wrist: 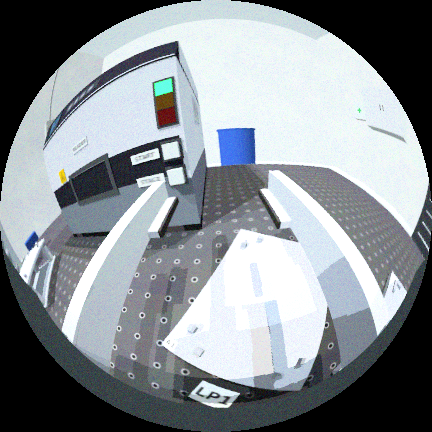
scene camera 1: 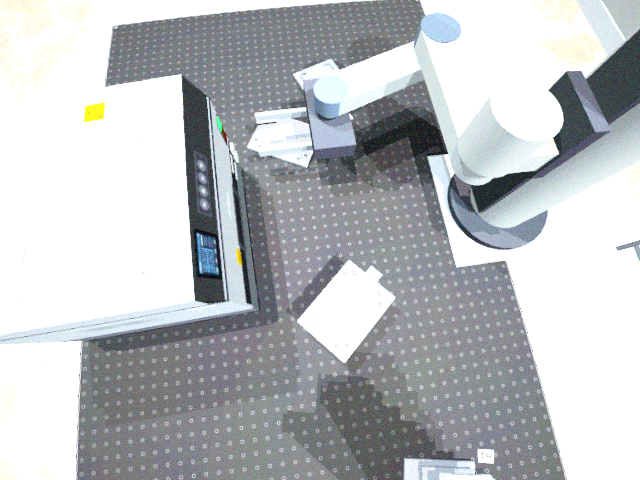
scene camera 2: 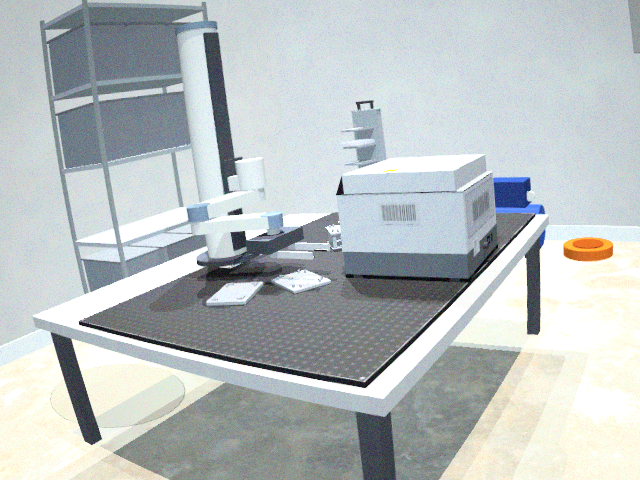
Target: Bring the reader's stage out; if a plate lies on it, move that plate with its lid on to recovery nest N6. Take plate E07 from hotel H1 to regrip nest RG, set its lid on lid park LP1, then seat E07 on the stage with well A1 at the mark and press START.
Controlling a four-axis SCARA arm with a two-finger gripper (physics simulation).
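Pixels of known places: gripper, fingertip midpoint: [wrist: 216, 185] [scene camera 1: 257, 134] [scene camera 2: 320, 251]; arm's base at its link origin: [scene camera 1: 495, 202] [scene camera 2: 228, 257].
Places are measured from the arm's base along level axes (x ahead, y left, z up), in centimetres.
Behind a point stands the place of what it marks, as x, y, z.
My gripper [scene camera 1: 257, 135] {56.6, -19.4, 10.0} [scene camera 2: 321, 250] {56.6, -19.4, 10.0} [wrist: 216, 185] {56.6, -19.4, 10.0} is shut, its long fingers at their narrow stand with nothing between them. It hangs above the lid park LP1 [scene camera 1: 305, 158] {46.2, -16.7, 2.3} [scene camera 2: 300, 282] {52.5, -25.7, 2.3} [wrist: 270, 320] {48.4, -23.1, 2.3}, a white plate with small pegs, turned at an angle to the fingers. The reader [scene camera 1: 103, 206] {75.1, 4.8, 31.7} [scene camera 2: 403, 227] {82.0, -15.2, 16.4} [wrist: 120, 115] {61.8, -8.4, 19.5} shows a dark front slot [wrist: 94, 181] {61.4, -0.5, 12.0}, and no stage sticks out. Its START button [wrist: 170, 151] {61.4, -14.6, 12.8} and STAGE button [wrist: 176, 176] {61.4, -14.7, 9.8} are white. The regrip nest RG [scene camera 1: 346, 312] {42.5, 21.7, 7.3} is bare of a plate. Hotel H1 [scene camera 1: 413, 467] {33.5, 52.8, 2.1} [scene camera 2: 376, 124] {36.4, 61.8, 41.5} stands at the far end; E07 cannot be read.
Another white park [scene camera 1: 330, 65] {35.8, -45.2, 2.7} [scene camera 2: 235, 293] {39.1, -39.5, 2.5} lies beside LP1, partly under the arm in scene camera 1. The arm's column [scene camera 2: 199, 118] {2.9, -7.0, 53.9} rises beside the dark perforated mat [scene camera 1: 180, 392] {78.2, 33.1, 1.3} [scene camera 2: 289, 341] {74.0, -60.8, 1.3}. The reader's green lamp [wrist: 163, 86] {62.0, -14.6, 21.1} is lit. A blue bin [wrist: 237, 147] stands behind the table.
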